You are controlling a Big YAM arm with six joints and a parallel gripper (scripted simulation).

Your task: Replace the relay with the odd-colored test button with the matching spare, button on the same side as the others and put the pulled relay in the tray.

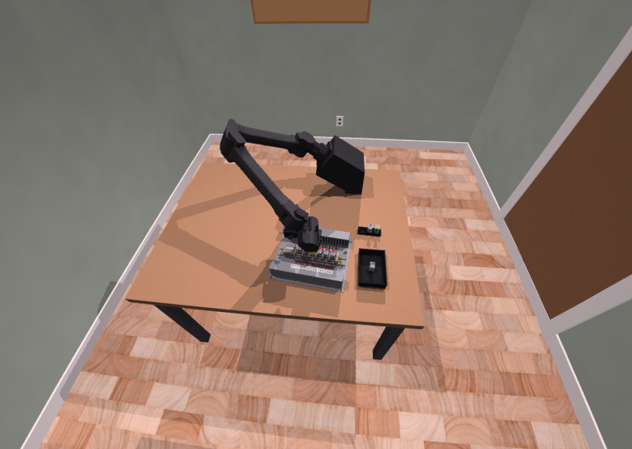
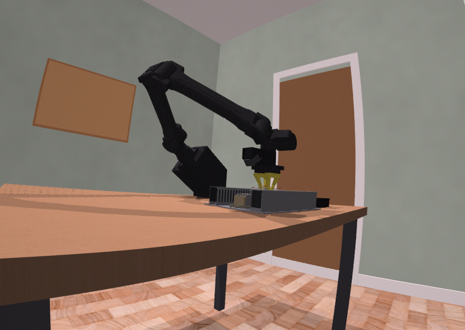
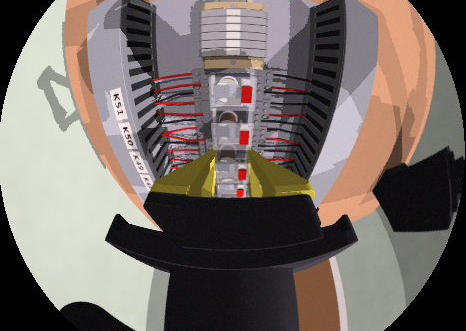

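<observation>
Right now the grey relay panel is 50 mm below my hand. Round my hand: black tray: 70 mm ahead, 250 mm to the left, 40 mm below.
</observation>
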